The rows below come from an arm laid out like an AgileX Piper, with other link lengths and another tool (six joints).
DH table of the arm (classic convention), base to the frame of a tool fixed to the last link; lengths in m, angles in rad. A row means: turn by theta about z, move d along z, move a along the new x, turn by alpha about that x. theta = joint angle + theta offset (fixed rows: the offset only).
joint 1: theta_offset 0, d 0.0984, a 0, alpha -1.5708
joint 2: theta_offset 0.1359, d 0, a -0.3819, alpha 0
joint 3: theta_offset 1.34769, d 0, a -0.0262, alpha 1.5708
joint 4: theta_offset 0, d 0.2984, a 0, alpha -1.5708
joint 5: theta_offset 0, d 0, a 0, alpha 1.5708
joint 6: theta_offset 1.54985, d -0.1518, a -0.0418, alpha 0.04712
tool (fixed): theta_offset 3.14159, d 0.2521, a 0, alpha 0
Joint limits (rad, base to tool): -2.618..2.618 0..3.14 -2.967..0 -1.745..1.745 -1.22..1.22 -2.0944..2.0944
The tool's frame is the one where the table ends.
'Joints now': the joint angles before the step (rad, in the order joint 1, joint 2, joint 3, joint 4, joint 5, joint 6). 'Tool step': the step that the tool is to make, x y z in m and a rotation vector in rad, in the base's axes. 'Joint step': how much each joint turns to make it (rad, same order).
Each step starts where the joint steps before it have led.
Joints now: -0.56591, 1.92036, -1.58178, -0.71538, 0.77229, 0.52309
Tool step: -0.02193, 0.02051, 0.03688, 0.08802, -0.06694, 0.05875
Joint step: -0.00870, -0.10952, 0.01621, 0.21623, 0.01884, -0.17149
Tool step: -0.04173, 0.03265, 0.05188, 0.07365, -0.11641, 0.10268
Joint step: -0.02429, -0.17471, 0.04604, 0.26436, 0.01786, -0.21594
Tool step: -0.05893, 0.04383, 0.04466, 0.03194, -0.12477, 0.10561
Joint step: -0.03651, -0.21217, 0.08830, 0.23601, 0.02390, -0.19480
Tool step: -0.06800, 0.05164, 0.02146, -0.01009, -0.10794, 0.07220
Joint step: -0.04120, -0.23285, 0.13657, 0.16613, 0.01319, -0.13868
